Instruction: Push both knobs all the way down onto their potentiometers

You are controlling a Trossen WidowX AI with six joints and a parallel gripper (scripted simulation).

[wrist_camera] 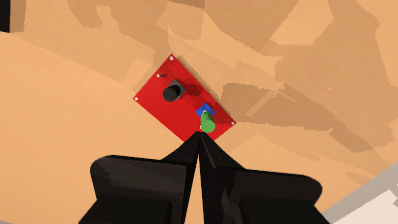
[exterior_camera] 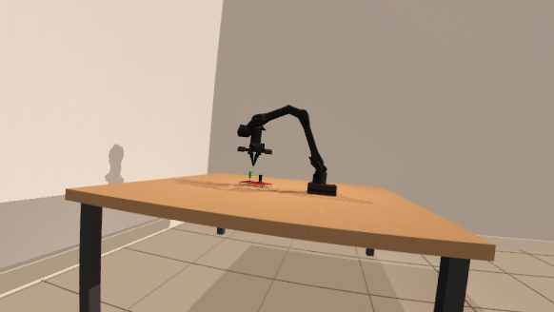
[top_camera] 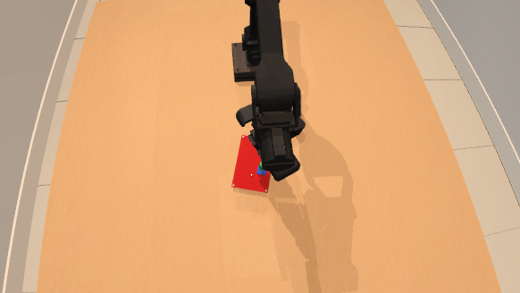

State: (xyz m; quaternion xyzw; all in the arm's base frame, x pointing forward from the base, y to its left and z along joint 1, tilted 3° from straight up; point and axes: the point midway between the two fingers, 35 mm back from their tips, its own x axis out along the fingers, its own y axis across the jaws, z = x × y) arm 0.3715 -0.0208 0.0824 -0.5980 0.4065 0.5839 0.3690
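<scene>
My gripper tip is now 1 cm short of the green knob and 5 cm above it. Round my gripper tip: black knob: 5 cm behind, 1 cm to the left, 6 cm below.
</scene>
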